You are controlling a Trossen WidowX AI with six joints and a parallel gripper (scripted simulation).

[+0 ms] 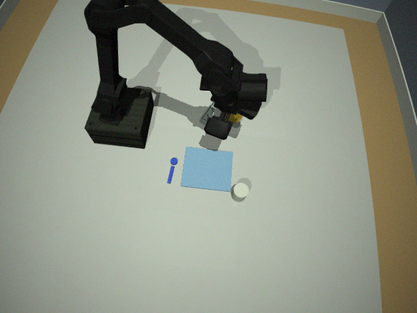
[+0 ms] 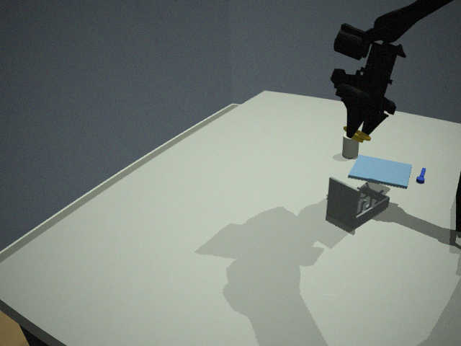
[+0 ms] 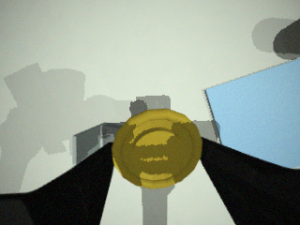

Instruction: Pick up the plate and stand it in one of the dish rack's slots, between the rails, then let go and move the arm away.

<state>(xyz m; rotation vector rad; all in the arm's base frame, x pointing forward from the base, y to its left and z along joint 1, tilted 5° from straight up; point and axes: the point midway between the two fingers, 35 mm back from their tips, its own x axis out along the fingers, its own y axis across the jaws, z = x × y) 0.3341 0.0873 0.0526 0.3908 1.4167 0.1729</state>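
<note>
The grey dish rack lies 5 cm behind my gripper tip, 7 cm to the left of it and 10 cm below it. From my gripper tip the other things lie so: white cup (9 cm ahead, 19 cm to the right, 10 cm below); then yellow plate (1 cm above); then blue spoon (13 cm behind, 17 cm to the right, 12 cm below).
</note>
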